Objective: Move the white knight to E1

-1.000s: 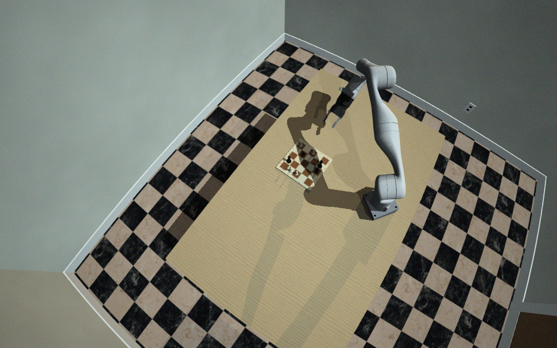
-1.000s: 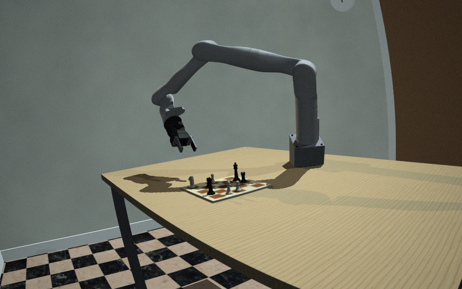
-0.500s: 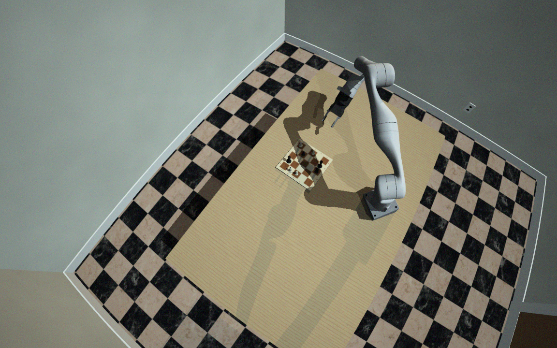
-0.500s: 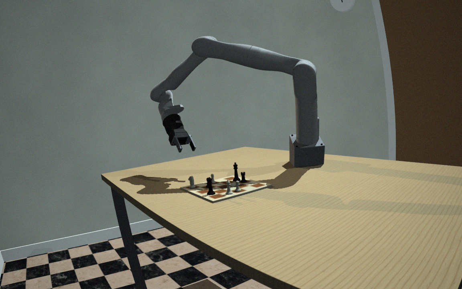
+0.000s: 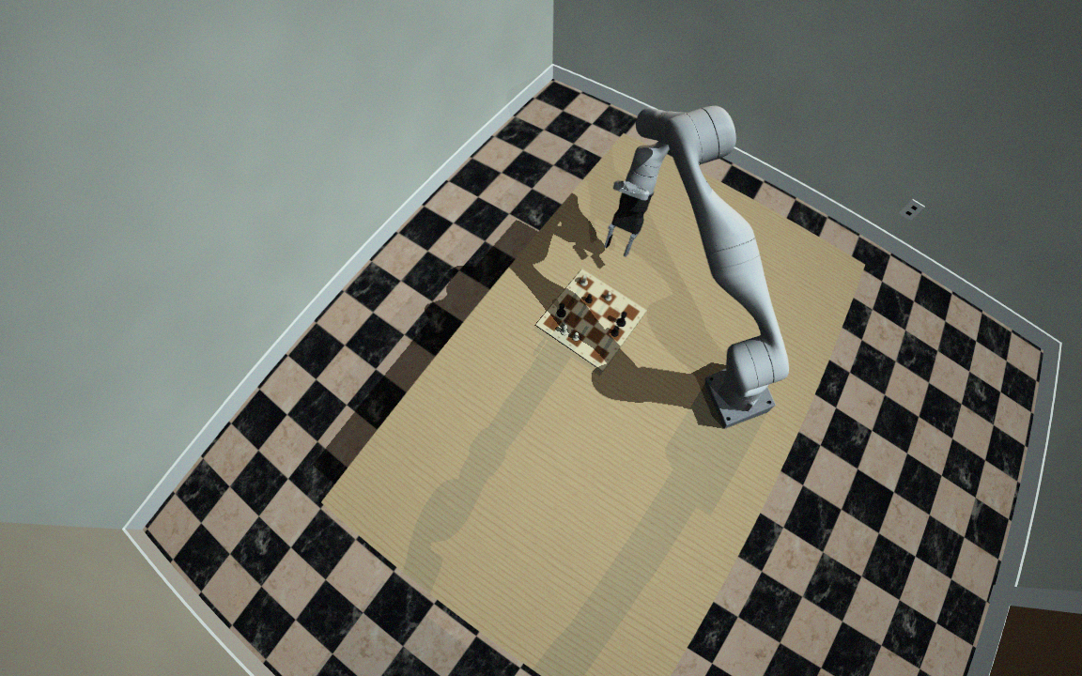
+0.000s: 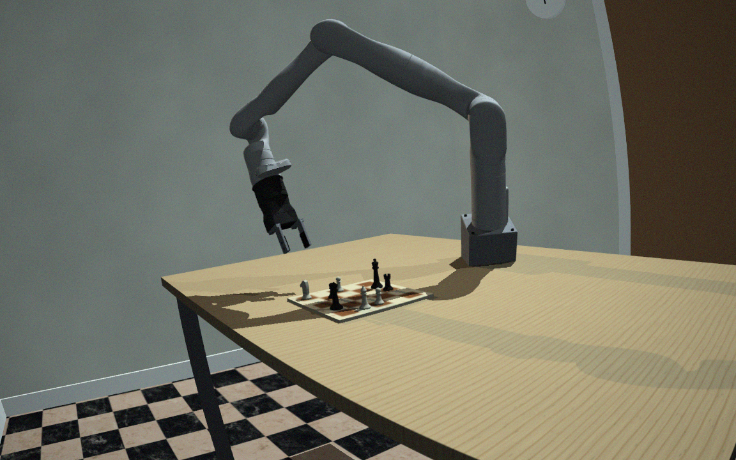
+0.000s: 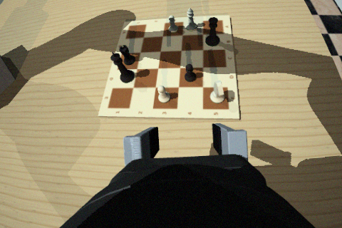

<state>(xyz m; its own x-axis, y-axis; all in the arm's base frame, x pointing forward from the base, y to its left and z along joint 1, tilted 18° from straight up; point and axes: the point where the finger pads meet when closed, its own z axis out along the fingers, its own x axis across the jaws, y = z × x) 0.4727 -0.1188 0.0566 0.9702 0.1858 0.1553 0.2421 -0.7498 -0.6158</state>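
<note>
Right now my hand is 13 cm to the right of the black pawn, 9 cm above it and 2 cm past it. Round my hand: black king 13 cm behind, 12 cm to the left, 7 cm below; then chessboard 17 cm to the left, 11 cm below, 6 cm behind.
</note>
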